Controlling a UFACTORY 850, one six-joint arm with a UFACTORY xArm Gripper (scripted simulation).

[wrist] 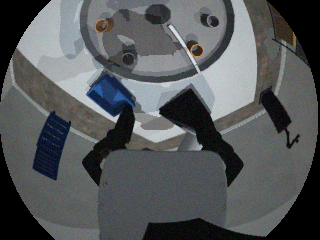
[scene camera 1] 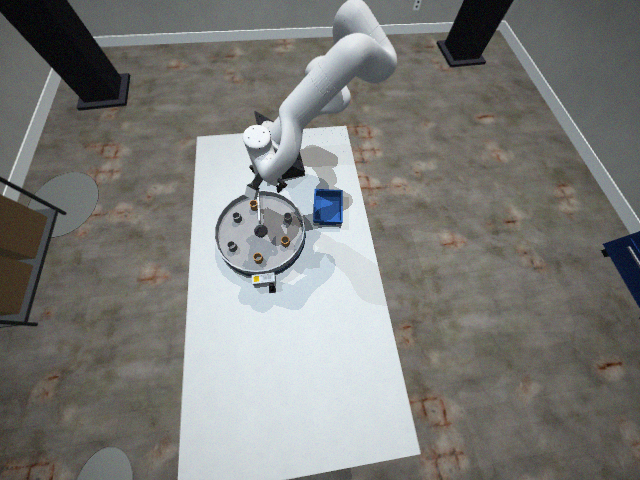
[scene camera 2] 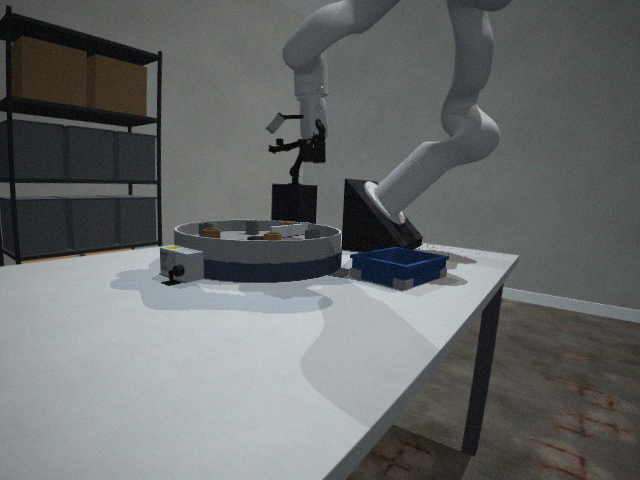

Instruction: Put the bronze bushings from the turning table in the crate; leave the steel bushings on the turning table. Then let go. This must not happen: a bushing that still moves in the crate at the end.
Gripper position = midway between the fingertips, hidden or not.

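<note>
I can see my gripper [scene camera 2: 313, 162], and the wrist view has the gripper too [wrist: 164, 112]. A crate is here as well, and I find the crate [scene camera 2: 400, 268], [wrist: 110, 94], [scene camera 1: 328, 204]. There is also a turning table [scene camera 1: 251, 237].
</note>
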